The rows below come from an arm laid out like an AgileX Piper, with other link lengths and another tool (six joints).
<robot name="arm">
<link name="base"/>
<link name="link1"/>
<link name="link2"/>
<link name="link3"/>
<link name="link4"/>
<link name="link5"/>
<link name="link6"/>
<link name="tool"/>
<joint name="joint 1" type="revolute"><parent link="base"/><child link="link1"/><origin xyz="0.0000 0.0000 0.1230" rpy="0.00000 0.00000 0.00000"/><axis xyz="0 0 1"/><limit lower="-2.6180" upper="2.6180"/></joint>
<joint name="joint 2" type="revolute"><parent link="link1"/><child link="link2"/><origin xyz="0.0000 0.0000 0.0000" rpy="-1.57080 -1.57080 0.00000"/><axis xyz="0 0 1"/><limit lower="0.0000" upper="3.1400"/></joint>
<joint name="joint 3" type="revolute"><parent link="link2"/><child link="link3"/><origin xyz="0.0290 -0.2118 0.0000" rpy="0.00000 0.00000 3.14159"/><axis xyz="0 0 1"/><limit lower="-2.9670" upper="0.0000"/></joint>
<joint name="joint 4" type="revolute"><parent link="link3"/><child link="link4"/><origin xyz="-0.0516 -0.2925 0.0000" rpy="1.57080 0.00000 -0.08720"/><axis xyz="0 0 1"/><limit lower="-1.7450" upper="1.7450"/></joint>
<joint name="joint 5" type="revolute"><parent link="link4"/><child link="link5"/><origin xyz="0.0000 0.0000 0.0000" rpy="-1.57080 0.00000 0.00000"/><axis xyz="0 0 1"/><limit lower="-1.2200" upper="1.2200"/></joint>
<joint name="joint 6" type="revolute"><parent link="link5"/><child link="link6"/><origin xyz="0.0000 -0.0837 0.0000" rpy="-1.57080 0.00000 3.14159"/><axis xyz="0 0 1"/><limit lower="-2.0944" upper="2.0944"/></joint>
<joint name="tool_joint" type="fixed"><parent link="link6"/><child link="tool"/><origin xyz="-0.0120 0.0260 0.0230" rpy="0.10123 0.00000 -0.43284"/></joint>
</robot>
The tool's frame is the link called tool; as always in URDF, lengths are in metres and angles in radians.
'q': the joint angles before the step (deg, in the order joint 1, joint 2, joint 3, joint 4, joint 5, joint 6). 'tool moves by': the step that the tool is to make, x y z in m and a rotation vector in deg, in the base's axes. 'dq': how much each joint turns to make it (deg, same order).
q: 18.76 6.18 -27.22 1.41 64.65 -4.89
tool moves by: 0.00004 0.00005 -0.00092 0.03 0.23 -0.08
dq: 0.01 0.00 0.13 -0.01 0.07 0.14
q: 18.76 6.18 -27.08 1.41 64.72 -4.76
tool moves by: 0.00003 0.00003 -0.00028 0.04 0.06 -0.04
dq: 0.00 0.00 0.04 0.01 0.00 0.06
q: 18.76 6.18 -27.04 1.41 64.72 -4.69
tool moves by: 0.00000 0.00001 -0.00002 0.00 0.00 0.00
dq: 0.01 0.00 0.01 -0.01 0.00 0.01
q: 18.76 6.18 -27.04 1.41 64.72 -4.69
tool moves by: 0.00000 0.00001 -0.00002 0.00 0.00 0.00
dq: 0.01 0.00 0.01 -0.01 0.00 0.01
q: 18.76 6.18 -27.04 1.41 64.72 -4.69
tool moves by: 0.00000 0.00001 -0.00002 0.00 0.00 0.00
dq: 0.01 0.00 0.01 -0.01 0.00 0.01
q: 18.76 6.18 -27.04 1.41 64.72 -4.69
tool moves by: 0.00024 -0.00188 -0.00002 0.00 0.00 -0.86
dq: -0.85 0.00 0.01 -0.01 0.00 0.01
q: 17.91 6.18 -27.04 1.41 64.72 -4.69
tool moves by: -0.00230 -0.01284 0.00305 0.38 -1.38 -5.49
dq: -5.50 -1.43 0.00 0.02 0.00 -0.01
